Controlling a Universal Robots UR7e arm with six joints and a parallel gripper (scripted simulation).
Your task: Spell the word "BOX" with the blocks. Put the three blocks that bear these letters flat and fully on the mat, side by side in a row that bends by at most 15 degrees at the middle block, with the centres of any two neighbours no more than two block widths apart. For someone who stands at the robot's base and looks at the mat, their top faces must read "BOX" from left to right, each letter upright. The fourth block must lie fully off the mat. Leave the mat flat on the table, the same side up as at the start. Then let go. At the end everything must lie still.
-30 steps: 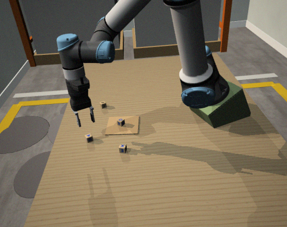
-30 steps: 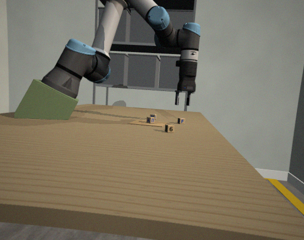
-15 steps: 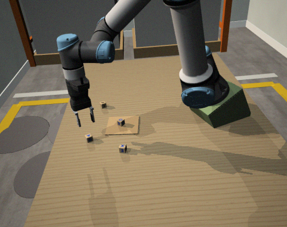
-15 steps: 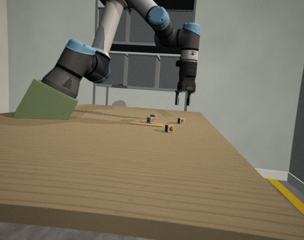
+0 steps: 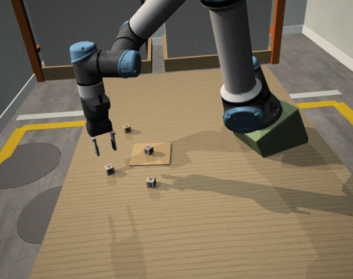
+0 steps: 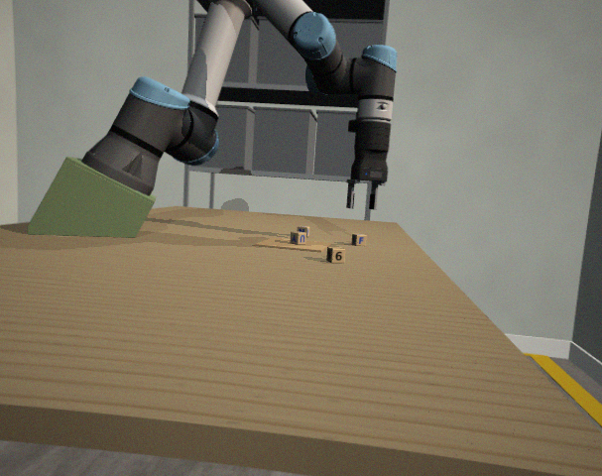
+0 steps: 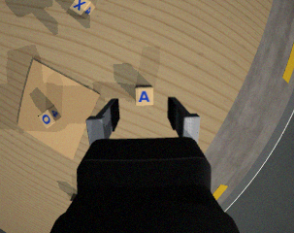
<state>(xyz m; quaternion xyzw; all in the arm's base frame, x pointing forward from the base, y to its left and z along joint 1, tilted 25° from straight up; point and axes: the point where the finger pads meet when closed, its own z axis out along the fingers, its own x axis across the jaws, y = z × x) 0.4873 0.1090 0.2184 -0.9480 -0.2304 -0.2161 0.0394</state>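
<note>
Right now the B block is 90 mm below my hand. The rest, counted from my hand: X block: 150 mm behind, 80 mm to the left, 90 mm below; then O block: 120 mm behind, 100 mm to the right, 90 mm below; then mat: 130 mm behind, 100 mm to the right, 100 mm below.
</note>
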